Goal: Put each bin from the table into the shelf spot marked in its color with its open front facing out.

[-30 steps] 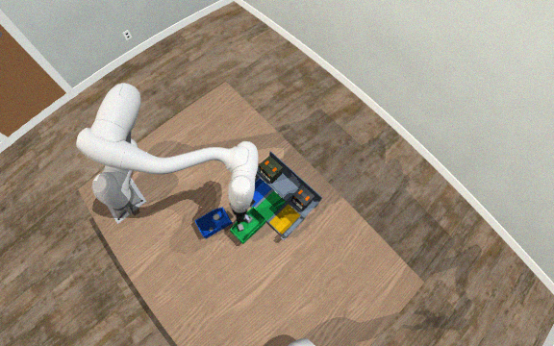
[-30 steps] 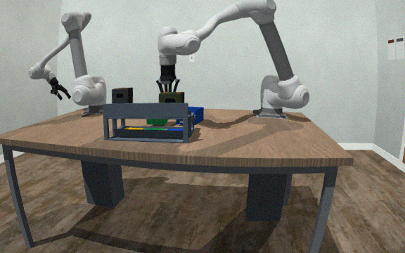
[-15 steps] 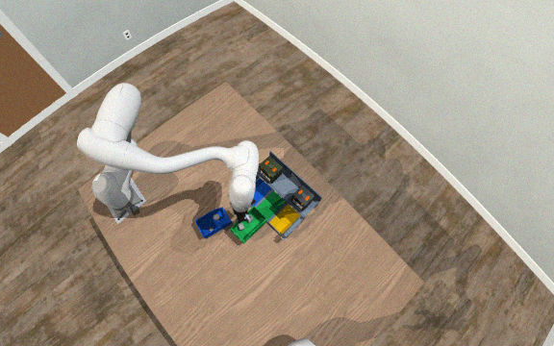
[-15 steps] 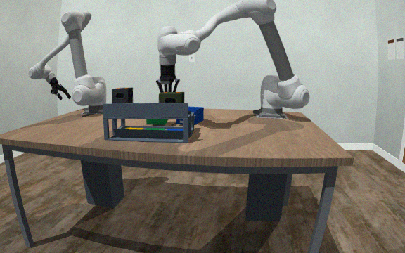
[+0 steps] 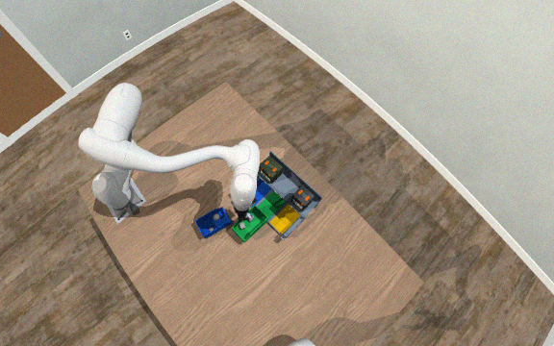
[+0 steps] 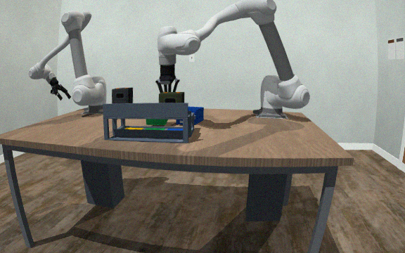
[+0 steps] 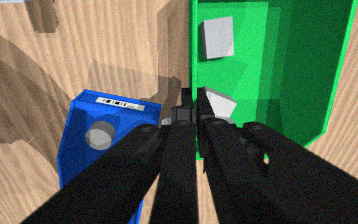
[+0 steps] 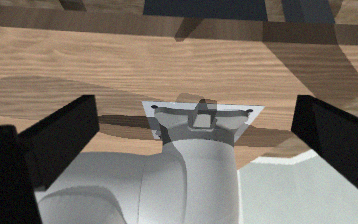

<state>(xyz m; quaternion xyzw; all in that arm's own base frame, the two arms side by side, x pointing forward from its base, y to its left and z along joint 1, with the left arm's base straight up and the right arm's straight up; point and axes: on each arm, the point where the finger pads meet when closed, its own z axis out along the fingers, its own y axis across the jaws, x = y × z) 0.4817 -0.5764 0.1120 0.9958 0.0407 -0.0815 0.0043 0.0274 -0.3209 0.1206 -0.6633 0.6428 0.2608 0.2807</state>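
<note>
Right now my left hand is 5 cm to the left of the green bin, 4 cm above it and 2 cm short of it. The rest, counted from my left hand: blue bin: 13 cm behind, 10 cm to the left, 8 cm below; grey shelf: 22 cm ahead, 4 cm below, 3 cm to the right; round part: 11 cm to the left, 10 cm below, 9 cm behind.
</note>
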